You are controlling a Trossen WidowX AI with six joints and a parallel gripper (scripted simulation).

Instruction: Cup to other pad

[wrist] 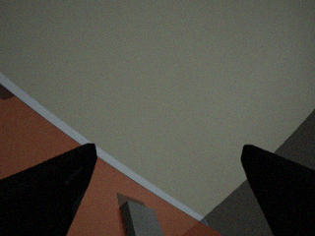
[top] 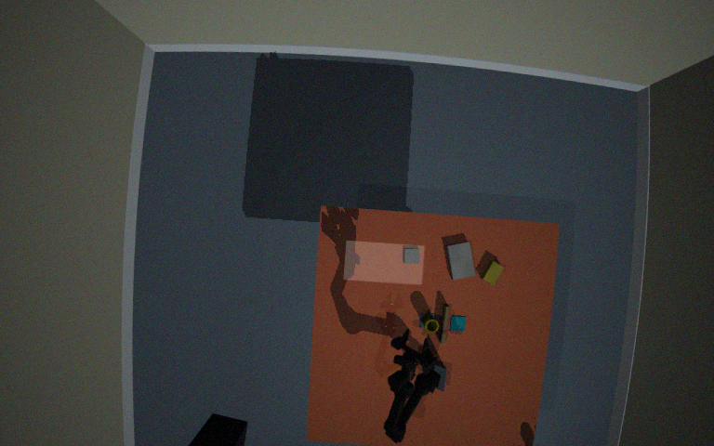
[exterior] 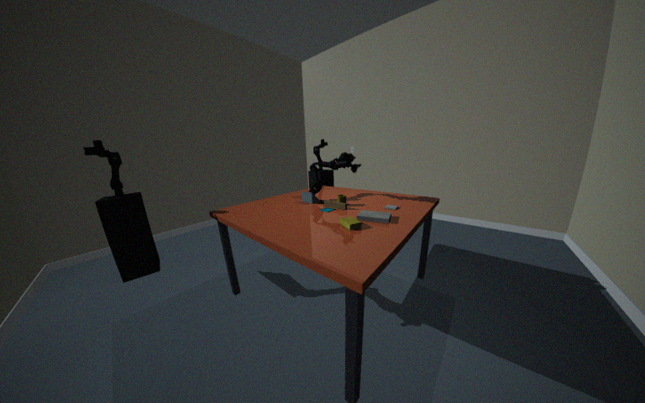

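Right now the yellow-green cup is 5 cm behind my gripper tip, 15 cm to the right of it and 28 cm below it. The rest, counted from my gripper tip: small grey block (28 cm ahead, 1 cm to the left, 31 cm below); grey slab (30 cm ahead, 24 cm to the right, 30 cm below).
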